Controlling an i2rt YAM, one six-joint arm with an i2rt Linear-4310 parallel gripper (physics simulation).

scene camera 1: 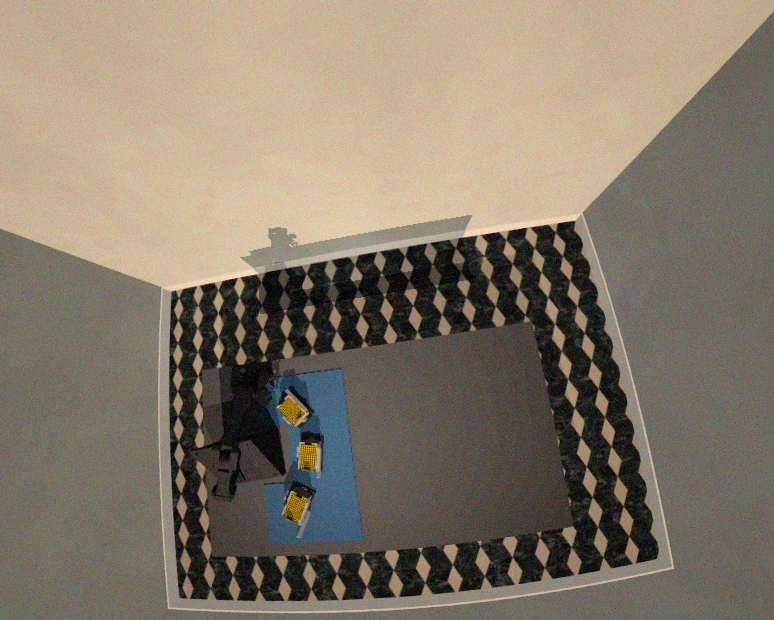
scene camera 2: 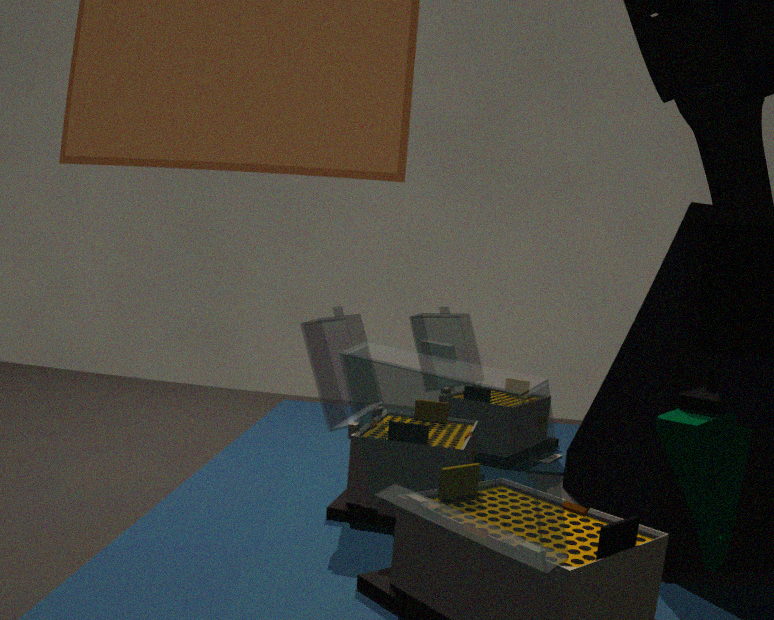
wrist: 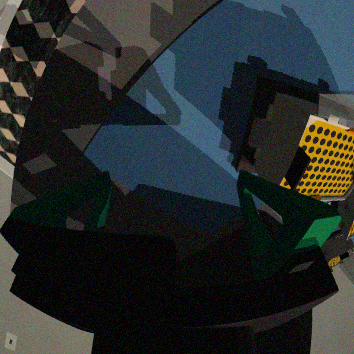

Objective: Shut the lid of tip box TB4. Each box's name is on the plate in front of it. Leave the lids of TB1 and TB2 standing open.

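Frame: origin at the arm's base, x back, y right, z up, level; metres.
Where they show: gripper, fingertip midpoint: (scene camera 1: 267, 391) (wrist: 173, 177).
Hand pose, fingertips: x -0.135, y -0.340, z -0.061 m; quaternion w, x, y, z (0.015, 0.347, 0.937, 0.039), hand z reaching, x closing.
Each offset is from my fingertips to the top centre of the thing. "*": to the spot under its first point. Level surfaces: height alone.
Three grey tip boxes with yellow racks stand in a row: a near one @[dx -0.119, dy +0.091, dz +0.012 m] (scene camera 1: 293, 409) (scene camera 2: 523, 574) (wrist: 327, 160), a middle one (scene camera 1: 310, 455) (scene camera 2: 407, 468) and a far one (scene camera 1: 297, 505) (scene camera 2: 507, 423). In scene camera 2's view, the clear near lid @[* dx -0.196, dy +0.042, dz +0.079 m] (scene camera 2: 387, 362), middle lid @[* dx -0.264, dy +0.239, dz +0.047 m] (scene camera 2: 332, 368) and far lid @[* dx -0.200, dy +0.560, dz +0.057 m] (scene camera 2: 445, 335) stand up open. The name plates are not readable, so I cannot tell which box is TB4. My gripper (scene camera 1: 271, 392) (scene camera 2: 714, 560) (wrist: 173, 177) is open and empty, beside the near box, apart from it. In the wrist view that box is right of the fingers.
The boxes stand on a blue mat @[dz -0.062 m] (scene camera 1: 335, 516) (scene camera 2: 213, 516) on the grey table @[dz -0.065 m] (scene camera 1: 452, 439). The dark arm (scene camera 1: 242, 406) (scene camera 2: 646, 361) rises beside the row of boxes. A brown board (scene camera 2: 239, 83) hangs on the wall.
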